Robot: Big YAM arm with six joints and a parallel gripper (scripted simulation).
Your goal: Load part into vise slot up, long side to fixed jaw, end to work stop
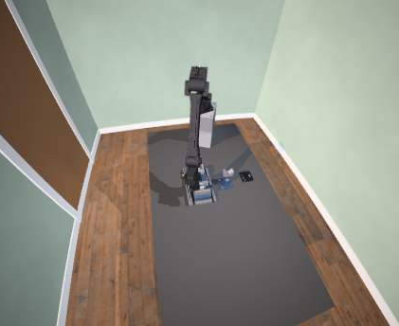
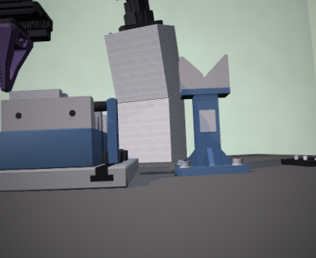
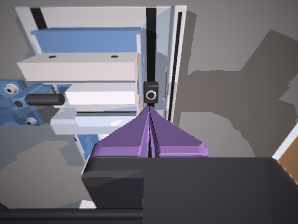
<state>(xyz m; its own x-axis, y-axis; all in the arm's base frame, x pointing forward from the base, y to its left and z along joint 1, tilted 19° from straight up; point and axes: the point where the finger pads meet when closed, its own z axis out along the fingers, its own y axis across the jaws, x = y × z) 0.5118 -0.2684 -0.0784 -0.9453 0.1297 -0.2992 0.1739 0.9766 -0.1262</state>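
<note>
Right now my hand is 1 cm short of the part, 4 cm to the right of it and 2 cm above it. From my hand the other things lie so: dark work stop rod 2 cm ahead, 11 cm to the left, 3 cm below; moving jaw 2 cm behind, 7 cm to the left, 4 cm below; fixed jaw 4 cm ahead, 6 cm to the left, 4 cm below.
</note>
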